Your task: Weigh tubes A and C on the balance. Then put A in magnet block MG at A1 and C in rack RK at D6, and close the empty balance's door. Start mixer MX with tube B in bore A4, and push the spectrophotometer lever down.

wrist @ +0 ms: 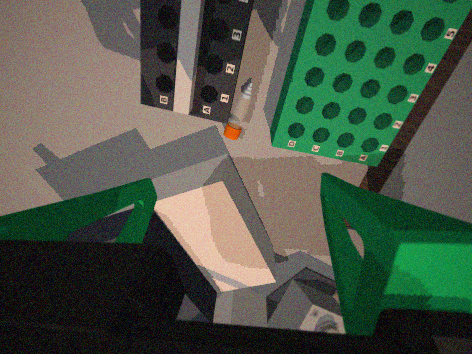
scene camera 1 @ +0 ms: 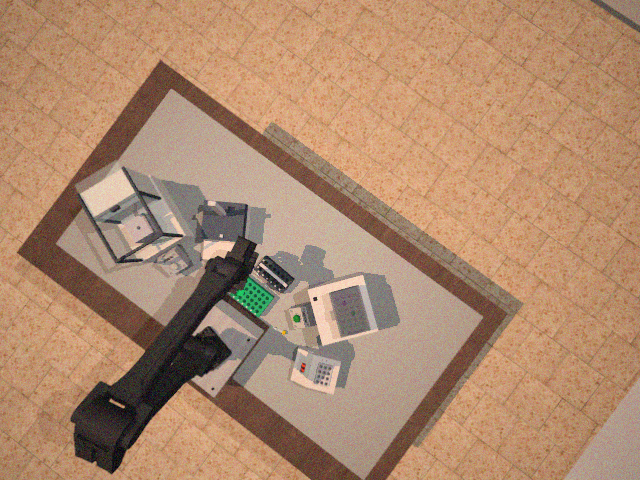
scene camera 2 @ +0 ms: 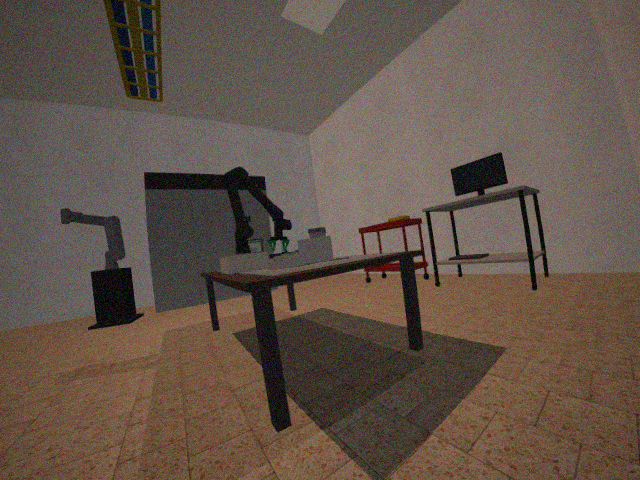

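Seen in the pictures: gripper, between the fingertips: [wrist: 232, 185] [scene camera 2: 279, 251]; arm's base, origin of its link: [scene camera 1: 211, 347] [scene camera 2: 243, 254].
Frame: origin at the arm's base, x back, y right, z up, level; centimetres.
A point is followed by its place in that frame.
Note:
My gripper [wrist: 232, 185] @(x -24.6, y -11.5, z -0.9 cm) [scene camera 2: 279, 244] @(x -24.6, y -11.5, z -0.9 cm) is open and empty above the table; the arm hides its tips in the overhead view. In the wrist view, an orange-capped tube [wrist: 243, 106] @(x -25.0, y -9.7, z -9.0 cm) lies between the black two-row block [wrist: 205, 65] @(x -28.5, y -7.5, z -7.0 cm) [scene camera 1: 275, 273] @(x -30.6, y -4.5, z -6.5 cm) and the green rack [wrist: 345, 95] @(x -19.1, y -5.8, z -7.1 cm) [scene camera 1: 253, 297] @(x -19.2, y -3.4, z -7.1 cm), beyond my fingertips; its letter is unreadable. The block's visible holes near row 1 look empty, as do the rack's visible holes. The glass-walled balance [scene camera 1: 109, 196] @(x -11.6, y -53.8, z 10.8 cm) stands at the left in the overhead view; its pan [scene camera 1: 136, 228] @(x -8.9, y -43.8, z 4.6 cm) shows no tube. I cannot tell its door position.
A dark device with a pale front [scene camera 1: 223, 224] @(x -29.1, y -28.1, z -2.1 cm) [wrist: 235, 225] @(x -22.0, y -18.8, z -5.6 cm) stands beside the balance. A white box with a dark window [scene camera 1: 323, 315] @(x -34.9, y 15.9, z 3.5 cm), a small green-knobbed unit [scene camera 1: 296, 318] @(x -26.5, y 11.6, z -3.1 cm), a keypad device [scene camera 1: 316, 370] @(x -20.0, y 29.0, z -3.9 cm) and a small yellow item [scene camera 1: 284, 332] @(x -18.9, y 13.0, z -8.9 cm) are right of the rack.

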